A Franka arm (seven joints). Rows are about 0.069 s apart.
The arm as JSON. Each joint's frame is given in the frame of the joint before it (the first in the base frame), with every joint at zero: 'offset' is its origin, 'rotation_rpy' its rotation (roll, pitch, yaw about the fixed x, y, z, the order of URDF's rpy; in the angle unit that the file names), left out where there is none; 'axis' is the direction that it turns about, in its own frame. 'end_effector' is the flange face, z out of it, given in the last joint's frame.
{
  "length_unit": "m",
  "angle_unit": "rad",
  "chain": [
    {
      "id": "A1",
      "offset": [
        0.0,
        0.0,
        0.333
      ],
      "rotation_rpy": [
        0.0,
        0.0,
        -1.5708
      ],
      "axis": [
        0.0,
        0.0,
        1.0
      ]
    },
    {
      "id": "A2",
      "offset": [
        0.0,
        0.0,
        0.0
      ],
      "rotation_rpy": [
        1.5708,
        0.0,
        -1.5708
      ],
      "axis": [
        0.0,
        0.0,
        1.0
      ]
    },
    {
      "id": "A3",
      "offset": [
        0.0,
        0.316,
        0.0
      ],
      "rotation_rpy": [
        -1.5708,
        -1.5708,
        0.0
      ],
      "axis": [
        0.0,
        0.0,
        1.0
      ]
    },
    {
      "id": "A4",
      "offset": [
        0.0,
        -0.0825,
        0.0
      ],
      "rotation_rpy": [
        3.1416,
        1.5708,
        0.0
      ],
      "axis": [
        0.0,
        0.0,
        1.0
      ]
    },
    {
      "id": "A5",
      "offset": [
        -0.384,
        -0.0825,
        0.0
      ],
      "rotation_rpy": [
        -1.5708,
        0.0,
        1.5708
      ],
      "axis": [
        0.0,
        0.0,
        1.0
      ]
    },
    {
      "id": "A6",
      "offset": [
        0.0,
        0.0,
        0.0
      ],
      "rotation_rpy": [
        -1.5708,
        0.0,
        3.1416
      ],
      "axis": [
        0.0,
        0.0,
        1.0
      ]
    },
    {
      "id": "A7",
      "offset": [
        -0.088,
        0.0,
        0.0
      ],
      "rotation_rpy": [
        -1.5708,
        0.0,
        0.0
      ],
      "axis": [
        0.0,
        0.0,
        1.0
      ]
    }
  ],
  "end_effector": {
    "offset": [
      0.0,
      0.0,
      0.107
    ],
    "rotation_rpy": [
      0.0,
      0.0,
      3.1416
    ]
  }
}
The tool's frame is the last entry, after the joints.
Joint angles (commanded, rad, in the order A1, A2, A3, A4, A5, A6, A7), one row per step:
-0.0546, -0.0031, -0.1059, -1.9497, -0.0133, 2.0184, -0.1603
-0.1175, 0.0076, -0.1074, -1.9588, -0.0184, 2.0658, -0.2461
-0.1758, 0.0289, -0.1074, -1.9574, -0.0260, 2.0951, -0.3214
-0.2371, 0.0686, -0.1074, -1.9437, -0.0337, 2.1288, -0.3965
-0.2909, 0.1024, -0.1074, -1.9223, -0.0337, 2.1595, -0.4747
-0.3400, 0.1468, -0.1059, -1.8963, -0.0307, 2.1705, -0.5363
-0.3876, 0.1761, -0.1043, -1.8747, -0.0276, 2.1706, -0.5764
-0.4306, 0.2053, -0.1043, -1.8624, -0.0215, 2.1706, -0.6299
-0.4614, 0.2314, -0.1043, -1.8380, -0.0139, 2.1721, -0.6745
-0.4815, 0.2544, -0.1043, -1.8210, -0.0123, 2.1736, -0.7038
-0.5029, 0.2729, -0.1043, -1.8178, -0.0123, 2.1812, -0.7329
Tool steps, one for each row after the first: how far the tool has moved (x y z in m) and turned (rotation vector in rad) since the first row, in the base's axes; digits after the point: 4 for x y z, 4 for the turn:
-0.0024, -0.0367, -0.0058, -0.0177, -0.0234, 0.0237
-0.0049, -0.0705, -0.0144, -0.0358, -0.0268, 0.0441
-0.0055, -0.1074, -0.0273, -0.0557, -0.0260, 0.0620
-0.0065, -0.1403, -0.0338, -0.0734, -0.0359, 0.0871
-0.0079, -0.1702, -0.0468, -0.0776, -0.0234, 0.1006
-0.0139, -0.1981, -0.0543, -0.0775, -0.0128, 0.0937
-0.0220, -0.2233, -0.0663, -0.0705, 0.0048, 0.1018
-0.0253, -0.2429, -0.0708, -0.0701, 0.0061, 0.1124
-0.0273, -0.2561, -0.0770, -0.0701, 0.0125, 0.1214
-0.0325, -0.2688, -0.0865, -0.0685, 0.0219, 0.1296

